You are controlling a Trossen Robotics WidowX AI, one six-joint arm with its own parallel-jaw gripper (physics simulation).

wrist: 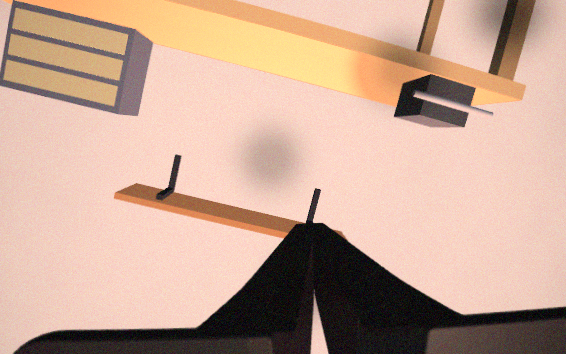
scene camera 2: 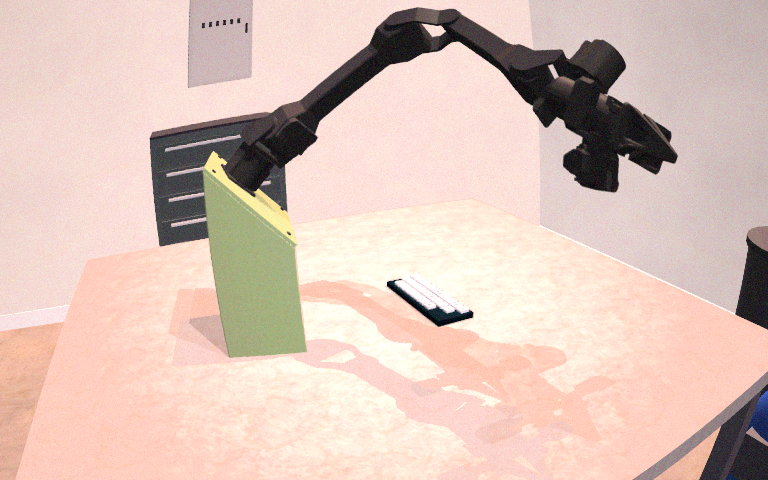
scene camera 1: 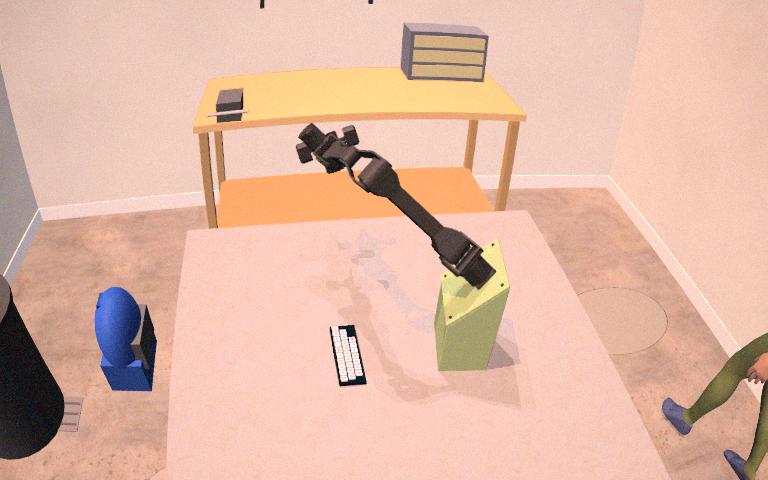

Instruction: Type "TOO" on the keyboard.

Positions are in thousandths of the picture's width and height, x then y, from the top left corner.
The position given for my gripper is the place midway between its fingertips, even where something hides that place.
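Note:
Here is my gripper (scene camera 2: 880,330), visible to me from the scene. Looking from the wrist, I find the gripper (wrist: 547,668) there too.

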